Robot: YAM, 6 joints.
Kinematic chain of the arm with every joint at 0, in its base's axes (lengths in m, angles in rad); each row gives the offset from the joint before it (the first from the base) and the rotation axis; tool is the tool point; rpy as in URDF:
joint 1: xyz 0 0 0.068 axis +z
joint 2: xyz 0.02 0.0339 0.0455 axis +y
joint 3: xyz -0.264 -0.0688 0 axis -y
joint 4: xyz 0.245 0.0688 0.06 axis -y
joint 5: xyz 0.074 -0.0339 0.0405 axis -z
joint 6: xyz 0.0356 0 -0.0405 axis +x
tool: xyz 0 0 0 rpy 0 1.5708 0
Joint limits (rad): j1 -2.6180..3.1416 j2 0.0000..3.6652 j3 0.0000..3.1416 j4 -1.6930..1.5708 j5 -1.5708..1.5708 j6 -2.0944..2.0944
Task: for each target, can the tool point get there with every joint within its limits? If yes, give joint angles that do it. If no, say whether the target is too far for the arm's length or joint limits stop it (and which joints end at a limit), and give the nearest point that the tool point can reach.
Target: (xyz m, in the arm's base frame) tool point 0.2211 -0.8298 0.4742
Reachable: no: too far | nearest point 0.1532 -0.5749 0.3607 | short by 0.287 m
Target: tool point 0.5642 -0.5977 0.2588
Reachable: no: too far | nearest point 0.4364 -0.4624 0.2251 | short by 0.189 m
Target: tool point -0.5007 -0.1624 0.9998
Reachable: no: too far | nearest point -0.2855 -0.1546 0.6590 | short by 0.403 m
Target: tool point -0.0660 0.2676 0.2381
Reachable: yes | joints 1.7138 1.3552 0.5549 0.8081 -0.8681 -1.4536
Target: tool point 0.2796 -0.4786 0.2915
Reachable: yes | joints -1.0057 2.4814 2.0365 1.1547 0.6003 -0.0873
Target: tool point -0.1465 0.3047 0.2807
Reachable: yes | joints 2.0740 1.6768 1.4451 -0.9724 0.5488 -0.8647
